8 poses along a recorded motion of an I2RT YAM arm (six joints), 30 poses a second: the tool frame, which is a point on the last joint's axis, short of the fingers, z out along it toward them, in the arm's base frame.
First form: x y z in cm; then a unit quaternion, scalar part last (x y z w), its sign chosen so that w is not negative.
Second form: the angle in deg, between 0 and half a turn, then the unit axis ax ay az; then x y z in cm. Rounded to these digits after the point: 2 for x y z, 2 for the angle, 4 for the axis.
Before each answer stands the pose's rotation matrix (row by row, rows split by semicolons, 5 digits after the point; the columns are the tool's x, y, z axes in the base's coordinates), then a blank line. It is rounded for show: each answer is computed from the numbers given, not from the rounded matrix.
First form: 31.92 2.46 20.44 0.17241 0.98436 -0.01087 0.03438
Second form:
-0.93818 0.34018 0.06394; 0.33868 0.94031 -0.03326; -0.07143 -0.00955 -0.99740

176.06 0.1725 0.9849 -0.0109 31.92 2.46 20.44
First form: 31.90 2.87 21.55 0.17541 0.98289 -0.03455 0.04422
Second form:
-0.93455 0.34788 0.07481; 0.34177 0.93607 -0.08343; -0.09905 -0.05240 -0.99370

174.93 0.1756 0.9839 -0.0346 31.90 2.87 21.55
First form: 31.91 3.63 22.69 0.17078 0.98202 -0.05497 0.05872
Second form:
-0.93477 0.34187 0.09655; 0.32896 0.93562 -0.12802; -0.13410 -0.08791 -0.98706

173.27 0.1711 0.9837 -0.0551 31.91 3.63 22.69
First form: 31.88 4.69 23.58 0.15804 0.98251 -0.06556 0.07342
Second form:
-0.93927 0.32018 0.12355; 0.30093 0.94145 -0.15203; -0.16500 -0.10562 -0.98062

171.58 0.1585 0.9852 -0.0657 31.88 4.69 23.58
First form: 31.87 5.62 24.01 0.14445 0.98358 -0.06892 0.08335
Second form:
-0.94437 0.29565 0.14405; 0.27267 0.94877 -0.15966; -0.18388 -0.11150 -0.97661

170.44 0.1450 0.9870 -0.0692 31.87 5.62 24.01
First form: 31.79 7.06 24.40 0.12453 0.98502 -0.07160 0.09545
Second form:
-0.95076 0.25900 0.17021; 0.23166 0.95873 -0.16483; -0.20587 -0.11728 -0.97153

169.05 0.1251 0.9895 -0.0719 31.79 7.06 24.40
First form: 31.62 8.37 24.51 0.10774 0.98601 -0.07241 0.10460
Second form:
-0.95490 0.22761 0.19067; 0.19732 0.96630 -0.16533; -0.22187 -0.12025 -0.96763

167.99 0.1083 0.9914 -0.0728 31.62 8.37 24.51
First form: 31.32 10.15 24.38 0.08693 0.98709 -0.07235 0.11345
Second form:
-0.95914 0.18803 0.21139; 0.15520 0.97442 -0.16255; -0.23655 -0.12311 -0.96379

166.97 0.0875 0.9935 -0.0728 31.32 10.15 24.38
